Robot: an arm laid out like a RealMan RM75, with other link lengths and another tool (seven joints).
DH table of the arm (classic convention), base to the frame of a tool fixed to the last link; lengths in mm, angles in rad. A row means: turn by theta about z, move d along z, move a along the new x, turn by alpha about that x. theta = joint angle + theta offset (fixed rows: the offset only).
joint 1: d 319.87; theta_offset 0; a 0; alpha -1.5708
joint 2: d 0; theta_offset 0; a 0; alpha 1.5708
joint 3: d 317.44; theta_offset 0; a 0; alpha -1.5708
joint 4: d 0; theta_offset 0; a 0; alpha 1.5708
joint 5: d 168; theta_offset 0; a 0; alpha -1.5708
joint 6: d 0; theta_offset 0; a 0; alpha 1.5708
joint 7: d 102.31; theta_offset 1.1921; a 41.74; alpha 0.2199
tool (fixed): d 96.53; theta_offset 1.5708; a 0; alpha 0
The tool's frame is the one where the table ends.
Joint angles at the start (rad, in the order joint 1, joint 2, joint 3, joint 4, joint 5, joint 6, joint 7):
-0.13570 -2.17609 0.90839 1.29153 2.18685 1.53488 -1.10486
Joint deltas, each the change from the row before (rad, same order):
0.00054 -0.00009 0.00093 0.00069 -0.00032 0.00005 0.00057
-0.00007 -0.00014 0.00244 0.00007 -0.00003 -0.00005 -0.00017
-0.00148 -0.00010 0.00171 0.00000 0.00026 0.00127 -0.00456
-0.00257 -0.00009 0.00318 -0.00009 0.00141 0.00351 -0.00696
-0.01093 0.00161 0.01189 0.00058 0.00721 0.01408 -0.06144
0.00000 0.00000 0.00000 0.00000 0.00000 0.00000 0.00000
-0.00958 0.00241 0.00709 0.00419 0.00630 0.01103 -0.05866
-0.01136 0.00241 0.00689 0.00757 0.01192 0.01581 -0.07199
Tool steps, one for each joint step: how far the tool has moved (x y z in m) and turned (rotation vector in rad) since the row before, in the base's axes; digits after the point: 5 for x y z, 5 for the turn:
0.00007 -0.00018 -0.00008 -0.00030 0.00034 -0.00107
0.00030 -0.00018 -0.00040 -0.00191 0.00010 -0.00135
0.00073 0.00019 -0.00028 -0.00266 -0.00206 0.00157
0.00117 -0.00004 -0.00060 -0.00644 -0.00283 0.00188
0.00485 0.00125 -0.00110 -0.02529 -0.02000 0.03849
0.00000 0.00000 0.00000 0.00000 0.00000 0.00000
0.00373 0.00223 0.00041 -0.01621 -0.01501 0.03844
0.00390 0.00236 0.00060 -0.02073 -0.01377 0.04865

